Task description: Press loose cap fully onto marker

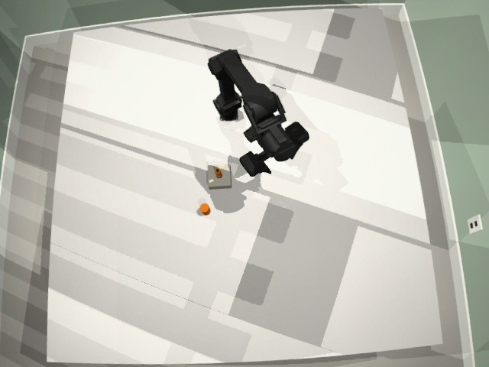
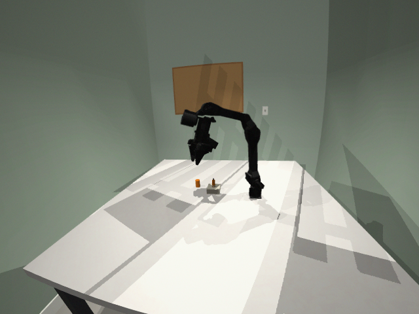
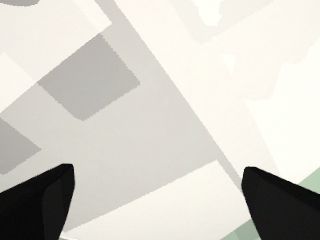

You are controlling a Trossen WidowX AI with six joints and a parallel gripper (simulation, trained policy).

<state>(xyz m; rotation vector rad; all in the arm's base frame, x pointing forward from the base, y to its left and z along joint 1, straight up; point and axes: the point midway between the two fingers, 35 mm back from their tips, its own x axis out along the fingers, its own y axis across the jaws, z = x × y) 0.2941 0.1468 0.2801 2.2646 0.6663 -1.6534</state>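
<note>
The orange cap is 240 mm to the right of my gripper tip, 220 mm below it and 60 mm ahead of it. The rest, counted from my gripper tip: pale holder block 230 mm below, 190 mm to the right, 60 mm behind.
</note>
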